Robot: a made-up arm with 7 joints.
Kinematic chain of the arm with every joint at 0, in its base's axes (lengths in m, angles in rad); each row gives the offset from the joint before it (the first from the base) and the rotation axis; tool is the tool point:
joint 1: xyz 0 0 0.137 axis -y
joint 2: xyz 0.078 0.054 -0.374 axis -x
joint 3: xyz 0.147 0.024 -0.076 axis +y
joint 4: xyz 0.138 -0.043 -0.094 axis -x
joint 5: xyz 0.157 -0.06 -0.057 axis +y
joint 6: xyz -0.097 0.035 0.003 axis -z
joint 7: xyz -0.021 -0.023 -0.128 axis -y
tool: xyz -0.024 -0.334 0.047
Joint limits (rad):
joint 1: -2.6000..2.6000
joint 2: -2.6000..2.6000
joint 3: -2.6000..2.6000
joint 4: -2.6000..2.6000
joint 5: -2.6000..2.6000
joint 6: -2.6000..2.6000
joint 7: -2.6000..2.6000
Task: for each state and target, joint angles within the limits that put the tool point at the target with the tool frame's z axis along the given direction. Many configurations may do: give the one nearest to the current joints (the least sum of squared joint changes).
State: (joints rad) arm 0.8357 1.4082 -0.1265 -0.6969 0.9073 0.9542 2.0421
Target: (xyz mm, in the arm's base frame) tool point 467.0 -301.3 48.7 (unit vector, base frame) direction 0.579 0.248 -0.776
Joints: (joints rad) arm 1.1193 1.2031 -0.2990 -0.6646 0.2809 1.1944 2.2264
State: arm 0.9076 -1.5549 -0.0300 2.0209 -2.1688 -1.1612 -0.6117
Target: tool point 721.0 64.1 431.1 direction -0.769 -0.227 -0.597
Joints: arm 0.9549 -1.5106 0.4891 1.4820 -1.8755 -0.4431 -0.6101
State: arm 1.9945 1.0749 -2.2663 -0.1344 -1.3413 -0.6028 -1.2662
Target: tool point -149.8 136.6 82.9 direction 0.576 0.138 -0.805
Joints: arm 2.2258 0.9104 -2.5290 -0.1702 -1.1040 -0.1687 -2.2005
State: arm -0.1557 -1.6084 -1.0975 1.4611 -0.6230 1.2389 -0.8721
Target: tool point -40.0 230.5 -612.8 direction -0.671 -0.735 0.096
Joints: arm -0.3295 -1.7450 -1.0673 1.2635 -0.4153 1.1334 -1.4406
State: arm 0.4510 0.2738 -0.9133 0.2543 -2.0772 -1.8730 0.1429
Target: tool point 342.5 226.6 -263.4 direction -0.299 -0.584 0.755
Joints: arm -0.4209 0.7668 -0.5423 0.1743 -1.7454 -1.8456 1.0911
